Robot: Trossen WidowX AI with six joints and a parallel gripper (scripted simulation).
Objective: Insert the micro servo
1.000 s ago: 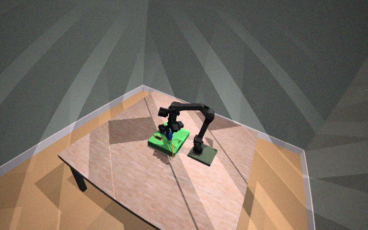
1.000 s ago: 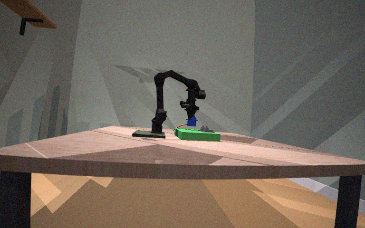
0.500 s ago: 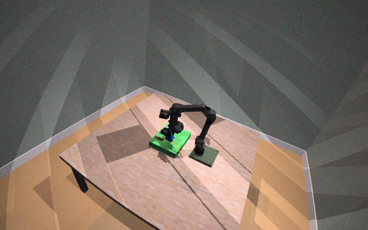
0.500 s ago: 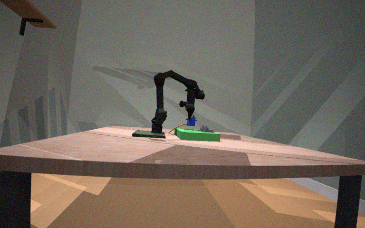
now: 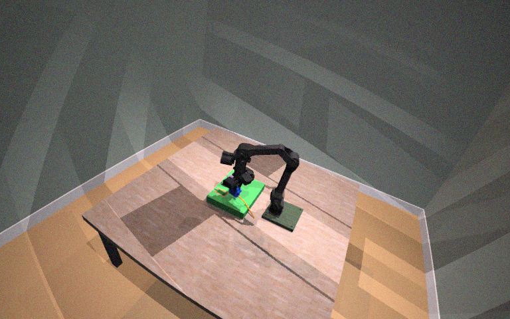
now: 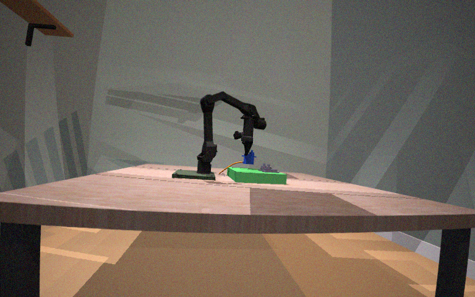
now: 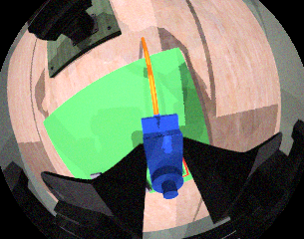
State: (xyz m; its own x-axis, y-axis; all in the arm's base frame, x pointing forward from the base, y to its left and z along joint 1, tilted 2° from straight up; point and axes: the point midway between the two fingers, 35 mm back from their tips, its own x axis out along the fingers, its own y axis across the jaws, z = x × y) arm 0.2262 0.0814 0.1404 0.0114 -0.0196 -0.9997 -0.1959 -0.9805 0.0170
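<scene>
Now: gripper tip 1 cm past the green deck, 8 cm to the left of it and 10 cm above it.
</scene>
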